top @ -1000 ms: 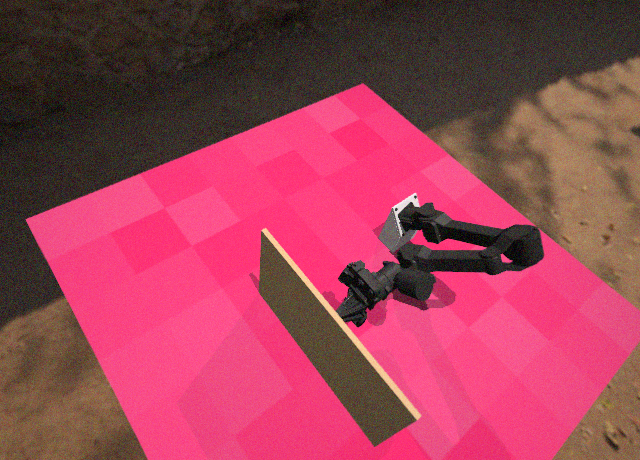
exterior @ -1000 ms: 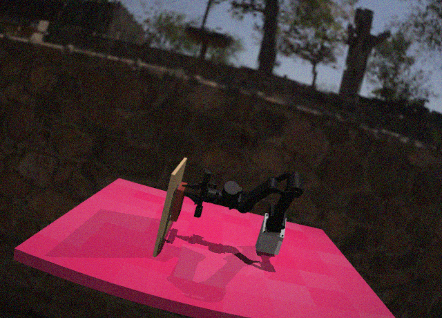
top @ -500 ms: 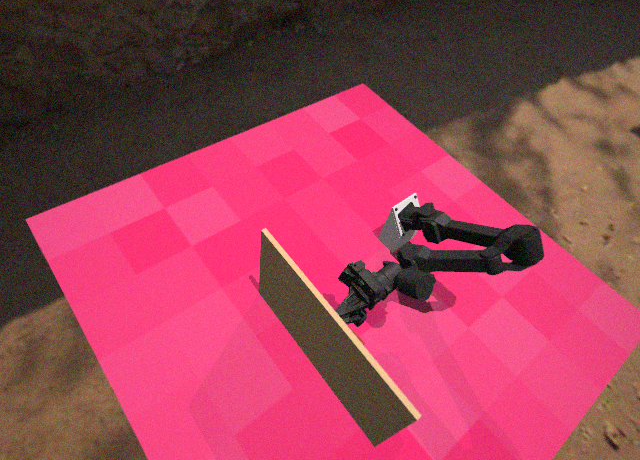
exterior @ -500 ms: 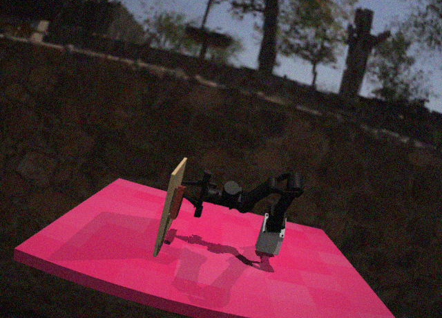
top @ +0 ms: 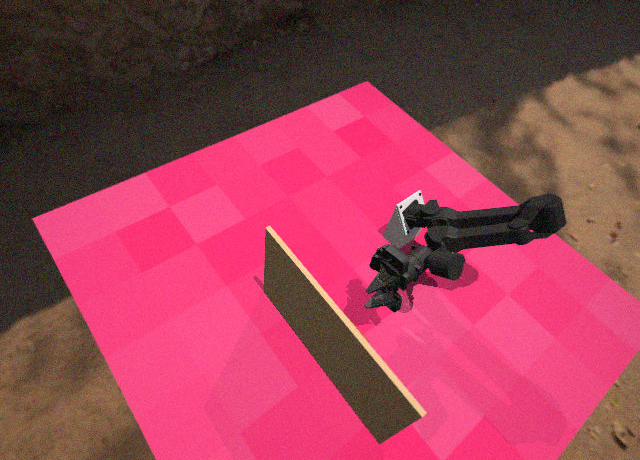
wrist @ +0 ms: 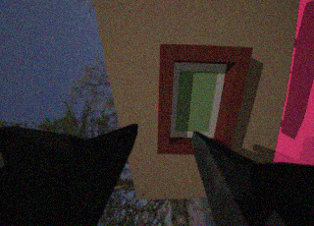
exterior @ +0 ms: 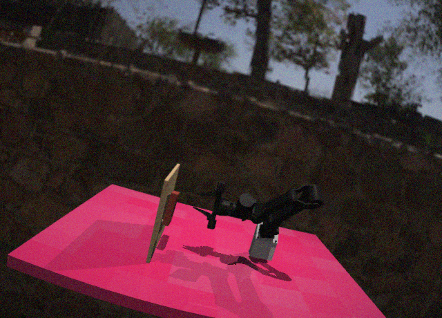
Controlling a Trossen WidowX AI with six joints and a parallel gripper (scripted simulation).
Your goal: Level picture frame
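Right now my gripper tip is 90 mm short of the picture frame, 50 mm above it and 10 mm to the left of it. From my gripper tip the other things lie so: tan wall panel (100 mm ahead, 60 mm below, 10 mm to the right).
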